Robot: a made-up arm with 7 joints.
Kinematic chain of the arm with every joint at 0, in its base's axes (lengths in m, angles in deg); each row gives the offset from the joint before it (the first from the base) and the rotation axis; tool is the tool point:
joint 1: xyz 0 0.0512 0 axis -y
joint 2: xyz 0 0.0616 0 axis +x
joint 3: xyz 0 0 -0.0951 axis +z
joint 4: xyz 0 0 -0.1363 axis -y
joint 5: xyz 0 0 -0.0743 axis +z
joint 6: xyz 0 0 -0.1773 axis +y
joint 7: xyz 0 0 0 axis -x
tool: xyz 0 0 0
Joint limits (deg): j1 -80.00..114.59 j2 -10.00..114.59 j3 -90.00..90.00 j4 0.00..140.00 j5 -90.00..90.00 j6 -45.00..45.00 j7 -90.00..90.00
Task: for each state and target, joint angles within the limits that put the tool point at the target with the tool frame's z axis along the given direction. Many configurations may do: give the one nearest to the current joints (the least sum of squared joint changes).
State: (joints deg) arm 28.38 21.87 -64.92 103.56 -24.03 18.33 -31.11
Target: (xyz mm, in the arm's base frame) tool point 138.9 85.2 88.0 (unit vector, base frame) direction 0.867 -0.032 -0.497
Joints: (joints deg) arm 57.66 37.47 -23.50 139.89 -54.85 6.30 -66.10
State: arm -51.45 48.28 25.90 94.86 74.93 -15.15 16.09
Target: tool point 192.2 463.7 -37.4 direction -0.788 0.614 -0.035
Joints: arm -38.40 79.20 41.57 67.47 72.80 -24.40 65.04
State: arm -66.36 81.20 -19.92 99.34 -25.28 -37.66 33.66
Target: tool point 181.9 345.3 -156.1 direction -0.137 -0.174 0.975
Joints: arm -36.27 104.99 -18.02 92.63 -32.84 -15.13 24.56
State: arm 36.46 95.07 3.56 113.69 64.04 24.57 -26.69
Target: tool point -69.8 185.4 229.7 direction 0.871 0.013 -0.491
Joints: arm 66.00 106.76 35.53 117.60 30.87 11.61 -63.72
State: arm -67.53 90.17 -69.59 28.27 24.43 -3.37 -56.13
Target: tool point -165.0 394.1 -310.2 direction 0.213 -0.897 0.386
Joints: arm -44.61 58.14 -53.86 42.59 50.94 23.09 -39.28
